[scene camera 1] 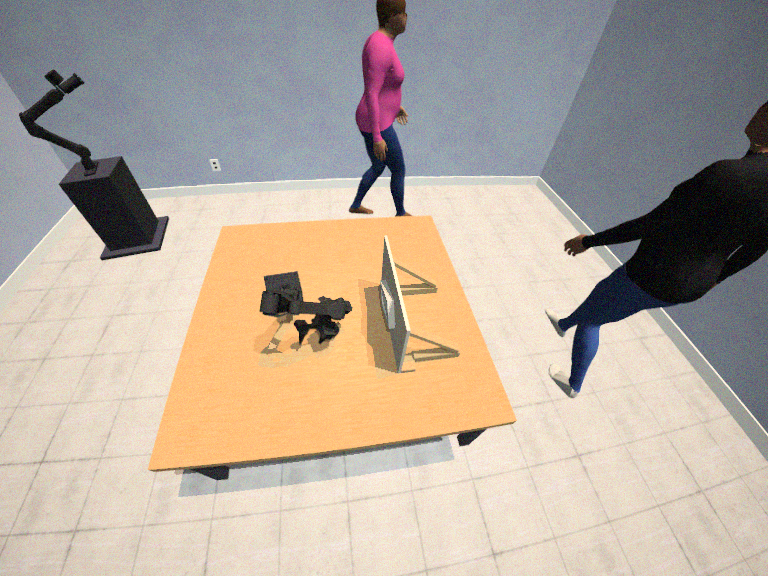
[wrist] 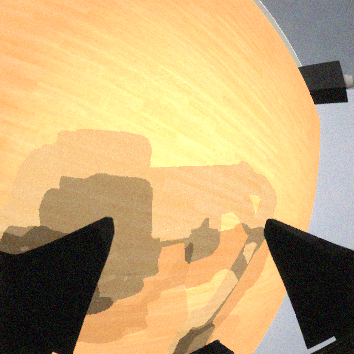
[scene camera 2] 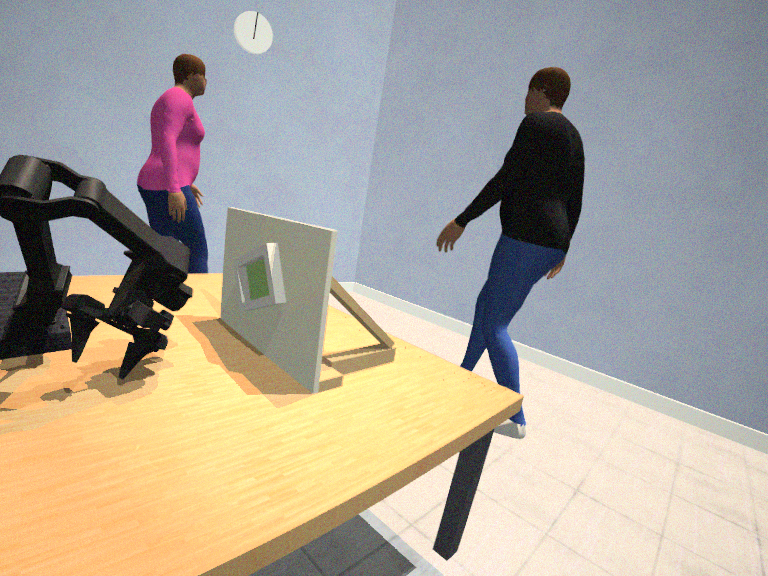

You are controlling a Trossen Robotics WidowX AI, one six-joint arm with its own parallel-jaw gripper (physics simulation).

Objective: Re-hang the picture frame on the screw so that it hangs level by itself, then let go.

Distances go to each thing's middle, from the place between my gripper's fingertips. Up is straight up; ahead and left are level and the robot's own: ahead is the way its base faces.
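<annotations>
Taking the upright board (scene camera 2: pixel 291 334), my gripper is 120 mm below it, 30 mm to the right of it and 360 mm short of it.
</annotations>
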